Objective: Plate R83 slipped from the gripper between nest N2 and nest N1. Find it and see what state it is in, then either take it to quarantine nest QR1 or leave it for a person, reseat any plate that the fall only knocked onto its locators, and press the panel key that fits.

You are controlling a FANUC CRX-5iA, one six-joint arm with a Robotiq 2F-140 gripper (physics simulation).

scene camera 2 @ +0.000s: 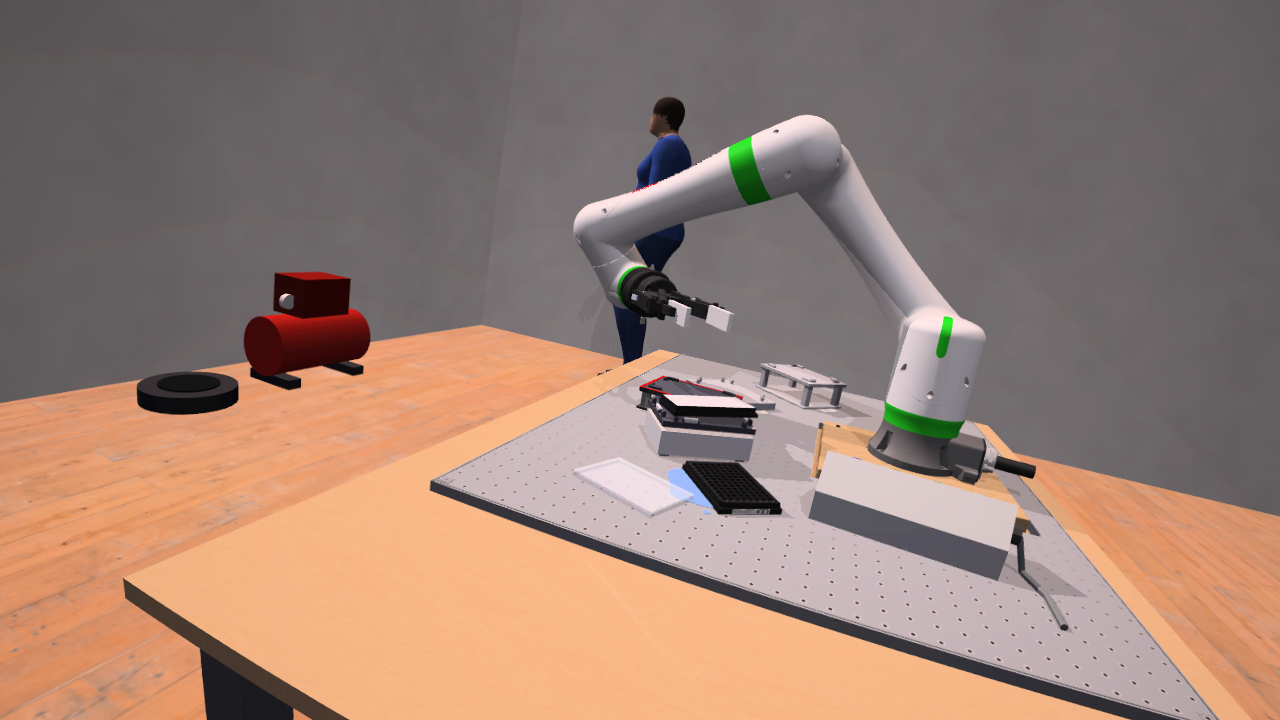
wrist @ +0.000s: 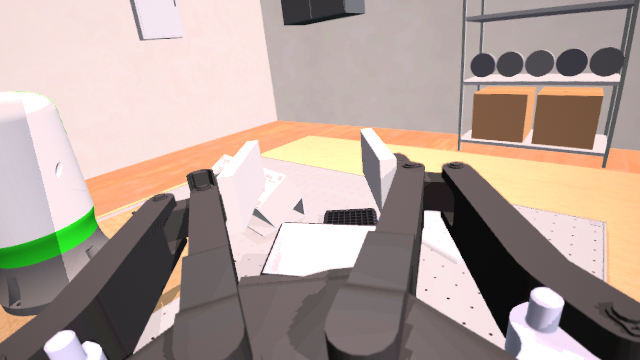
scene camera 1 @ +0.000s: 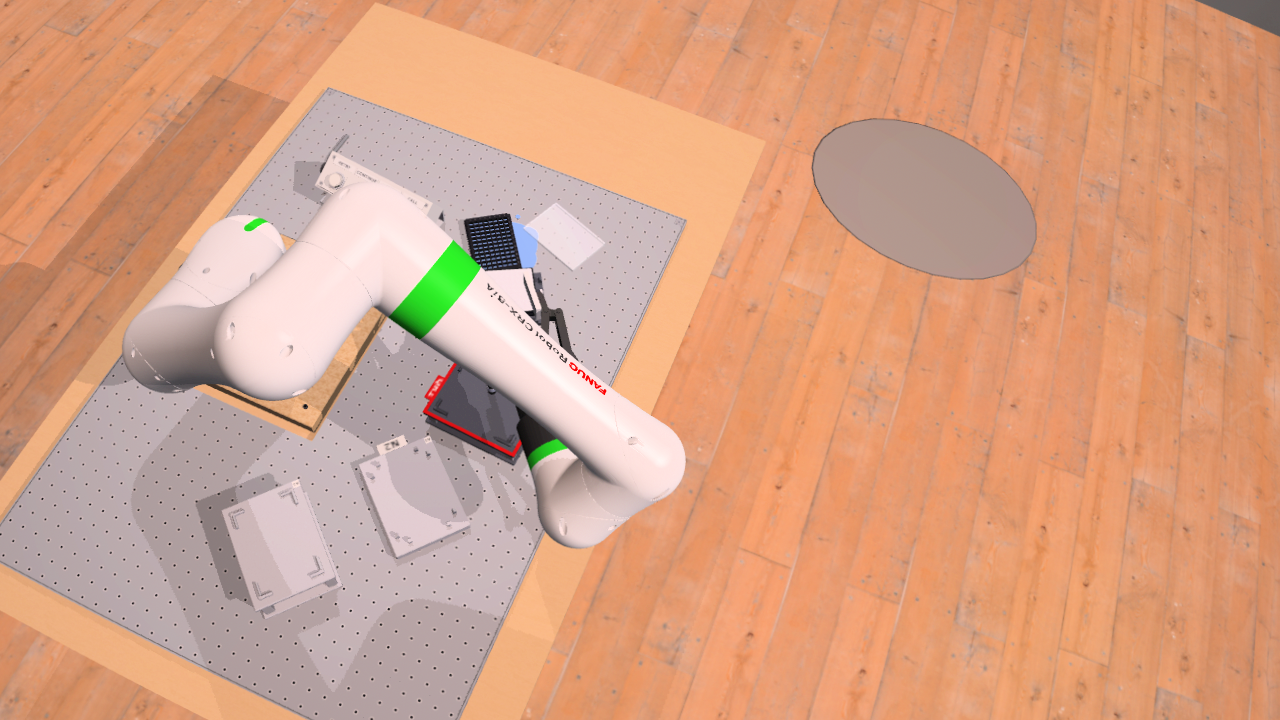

Labels:
clear lid: scene camera 2; wrist 435,236; scene camera 1
same spot on clear lid: (scene camera 2: 644,492) = (scene camera 1: 557,223)
same spot on button box: (scene camera 1: 338,171) = (wrist: 221,166)

